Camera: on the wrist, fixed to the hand. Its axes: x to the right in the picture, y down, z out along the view.
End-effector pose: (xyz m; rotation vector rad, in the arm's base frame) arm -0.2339 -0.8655 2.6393 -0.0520 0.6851 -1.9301
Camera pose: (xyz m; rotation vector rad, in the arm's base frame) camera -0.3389 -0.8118 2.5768 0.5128 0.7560 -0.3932
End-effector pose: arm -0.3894 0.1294 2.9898 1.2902 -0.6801 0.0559
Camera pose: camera -0.2970 0.2001 2.9244 0.3039 -1.2098 1.3512
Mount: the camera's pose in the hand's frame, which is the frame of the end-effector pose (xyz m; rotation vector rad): 0.0190 -0.0723 -0.1106 -0.2025 0.3097 1.5276
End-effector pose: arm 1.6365 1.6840 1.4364 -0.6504 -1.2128 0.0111
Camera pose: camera 1.7158 1.5806 1.4653 -1.5531 -0.1906 1.0273
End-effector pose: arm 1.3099 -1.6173 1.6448 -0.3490 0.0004 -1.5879
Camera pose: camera 1.2148 -1.6555 1.5593 -0.1497 0.5430 -0.1022
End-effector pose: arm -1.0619 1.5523 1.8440 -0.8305 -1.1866 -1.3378
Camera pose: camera -1.1179 1.4333 1.8214 -1.2036 0.0328 -0.2448
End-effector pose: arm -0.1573 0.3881 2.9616 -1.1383 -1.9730 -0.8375
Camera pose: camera -0.2016 0.2788 3.0242 -1.9553 -0.3761 -0.2826
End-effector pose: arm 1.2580 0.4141 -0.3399 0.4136 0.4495 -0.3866
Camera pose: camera 1.2048 0.3989 -0.4614 0.5087 0.3544 1.2057
